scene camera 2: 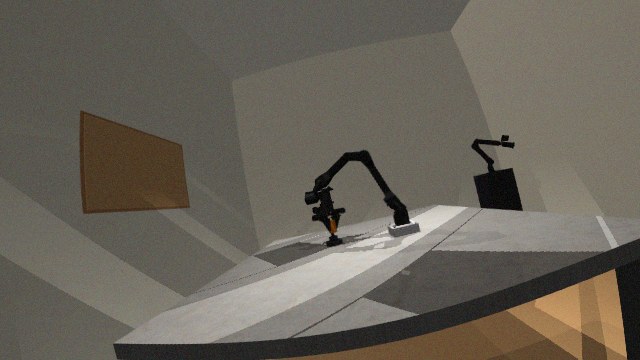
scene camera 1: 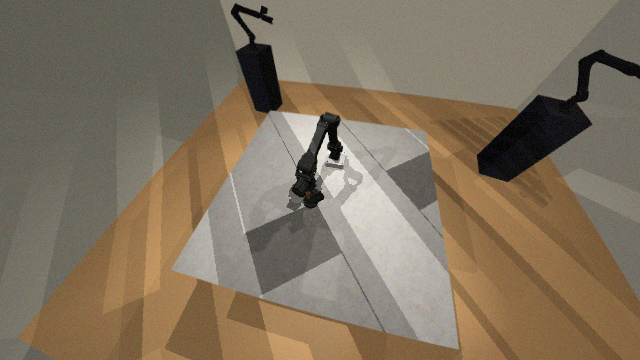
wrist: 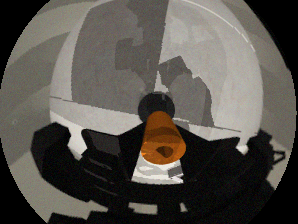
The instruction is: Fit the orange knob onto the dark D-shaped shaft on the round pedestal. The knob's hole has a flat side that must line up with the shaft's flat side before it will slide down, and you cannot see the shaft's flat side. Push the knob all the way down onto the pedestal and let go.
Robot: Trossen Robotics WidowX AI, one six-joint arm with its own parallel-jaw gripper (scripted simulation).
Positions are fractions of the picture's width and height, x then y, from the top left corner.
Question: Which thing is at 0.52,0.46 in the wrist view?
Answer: A dark round pedestal.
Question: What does my gripper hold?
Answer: An orange knob.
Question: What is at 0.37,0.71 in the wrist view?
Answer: My gripper.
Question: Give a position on an orange knob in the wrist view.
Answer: At 0.55,0.65
